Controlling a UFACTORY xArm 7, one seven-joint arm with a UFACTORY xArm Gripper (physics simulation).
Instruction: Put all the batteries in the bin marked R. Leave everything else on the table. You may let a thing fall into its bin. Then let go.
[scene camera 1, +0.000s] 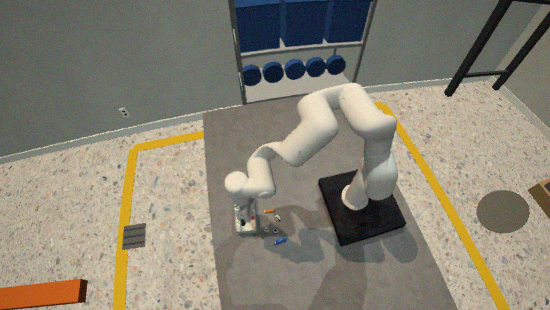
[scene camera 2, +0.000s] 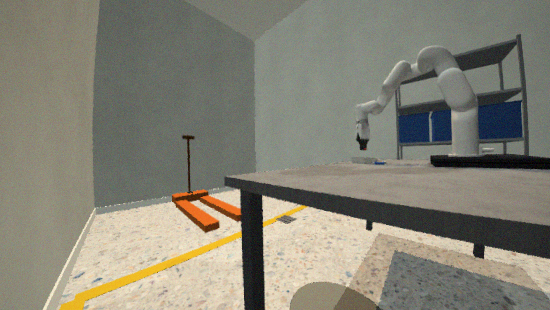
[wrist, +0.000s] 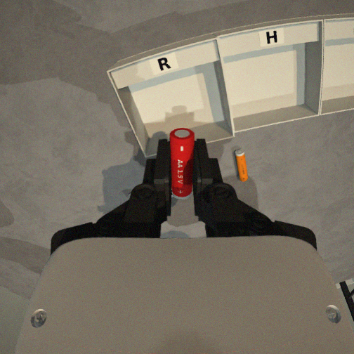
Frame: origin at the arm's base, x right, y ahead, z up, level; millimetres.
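Seen in the pictures: gripper, fingertip midpoint: (scene camera 2: 363, 150); arm's base at its link origin: (scene camera 1: 354, 197) (scene camera 2: 465, 156).
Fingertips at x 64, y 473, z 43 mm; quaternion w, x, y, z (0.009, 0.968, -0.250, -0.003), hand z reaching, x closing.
Offsets run from my fingertips to a thing's top centre.
My gripper (scene camera 1: 246, 220) (scene camera 2: 363, 145) (wrist: 181, 157) is shut on a red AA battery @(dy -2, dx -1, dz +14 mm) (wrist: 182, 172) (scene camera 1: 253, 218). It holds the battery above the near edge of the bin marked R (wrist: 165, 97); in the wrist view the battery's far end overlaps that bin's near wall. No battery shows in the visible part of bin R. An orange battery @(dy -97, dx +29, dz -75 mm) (wrist: 242, 166) (scene camera 1: 269, 211) lies on the table on the near side of the bins. A blue battery-like cylinder @(dy -95, dx -115, dz -71 mm) (scene camera 1: 281, 241) (scene camera 2: 380, 163) lies farther along the table.
Bin H (wrist: 265, 85) adjoins bin R, with part of another bin (wrist: 337, 75) beyond it. Two small nuts @(dy -56, dx -51, dz -77 mm) (scene camera 1: 266, 229) @(dy -91, dx -66, dz -77 mm) (scene camera 1: 275, 230) and a small white piece @(dy -121, dx -13, dz -74 mm) (scene camera 1: 277, 218) lie near the batteries. The arm's black base plate (scene camera 1: 350, 230) is on the table.
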